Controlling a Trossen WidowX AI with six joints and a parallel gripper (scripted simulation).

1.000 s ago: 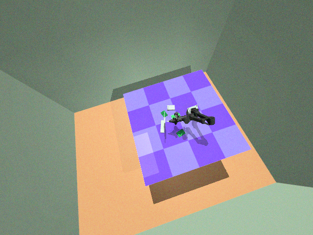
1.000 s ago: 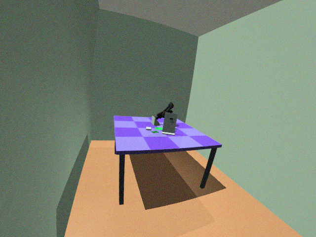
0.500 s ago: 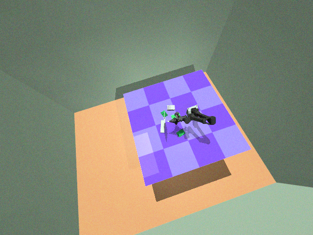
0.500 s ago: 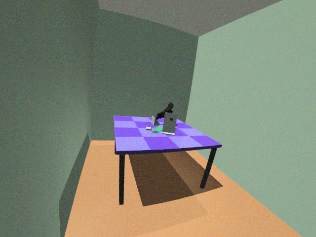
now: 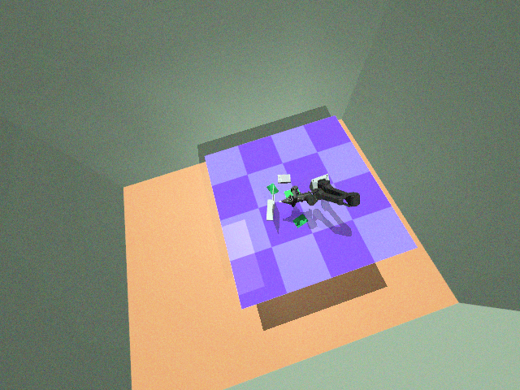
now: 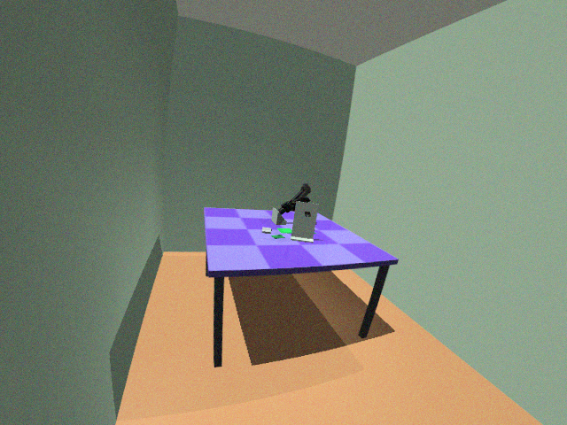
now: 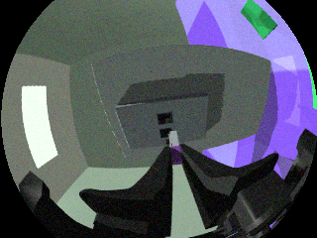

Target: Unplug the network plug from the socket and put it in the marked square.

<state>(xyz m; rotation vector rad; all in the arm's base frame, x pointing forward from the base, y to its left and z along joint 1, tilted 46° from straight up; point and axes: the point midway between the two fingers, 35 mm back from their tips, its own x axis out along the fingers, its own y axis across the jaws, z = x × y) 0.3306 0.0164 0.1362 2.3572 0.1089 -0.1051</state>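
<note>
The grey upright panel lies 70 mm ahead of my gripper tip, 20 mm to the right of it and 80 mm below it. Round my gripper tip: network plug right at my gripper tip.
</note>
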